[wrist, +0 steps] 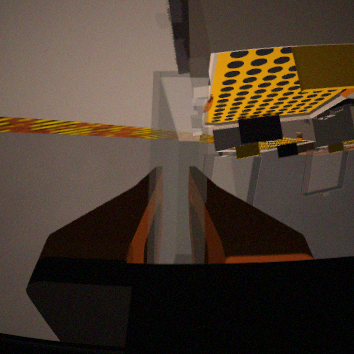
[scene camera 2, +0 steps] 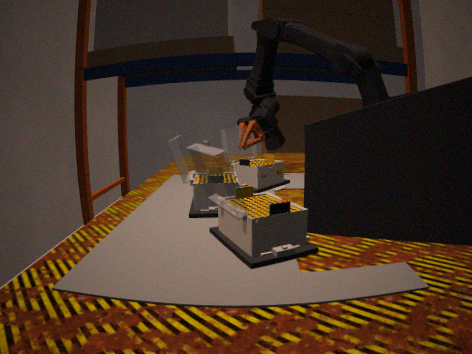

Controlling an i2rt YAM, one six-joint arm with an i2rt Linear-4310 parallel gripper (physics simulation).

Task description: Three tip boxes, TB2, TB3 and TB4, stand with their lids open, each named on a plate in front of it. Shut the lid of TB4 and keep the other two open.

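Frame: origin at the arm's base, x ahead, y left, z up, level; millimetres.
Where they show: gripper, fingertip midpoint: (wrist: 175,177) (scene camera 2: 241,148).
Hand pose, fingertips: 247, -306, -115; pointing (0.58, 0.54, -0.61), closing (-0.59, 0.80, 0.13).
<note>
Each offset is from my fingertips to the top centre of the thing, as dx, dy, dz. "pt": to the spot under its first point. Level surfaces: height alone.
Three white tip boxes with yellow racks stand on dark bases: a near box @[+49, +448, -28] (scene camera 2: 277,232), a middle box (scene camera 2: 212,195) and a far box @[-41, +61, -28] (scene camera 2: 266,175) (wrist: 255,87). The name plates cannot be read, so I cannot tell which is TB4. Clear lids stand raised: one lid @[pt +170, +282, +17] (scene camera 2: 179,157) leans at the left, and another lid (scene camera 2: 206,149) shows a pale top edge. My gripper (scene camera 2: 244,146) (wrist: 175,177) is shut and empty, above and beside the far box. In the wrist view the far box's upright clear lid @[pt -42, -31, -18] (wrist: 167,107) overlaps the gap between the fingertips; contact cannot be told.
A grey mat @[dz -94] (scene camera 2: 150,260) lies under the boxes on a striped yellow and red surface @[dz -97] (scene camera 2: 150,330). A large dark block (scene camera 2: 390,170) stands at the right. Orange posts (scene camera 2: 83,125) and a blue beam (scene camera 2: 175,64) rise behind. Two further raised lids @[pt +168, +231, -3] (wrist: 232,175) @[pt +132, +476, +14] (wrist: 325,172) show in the wrist view.
</note>
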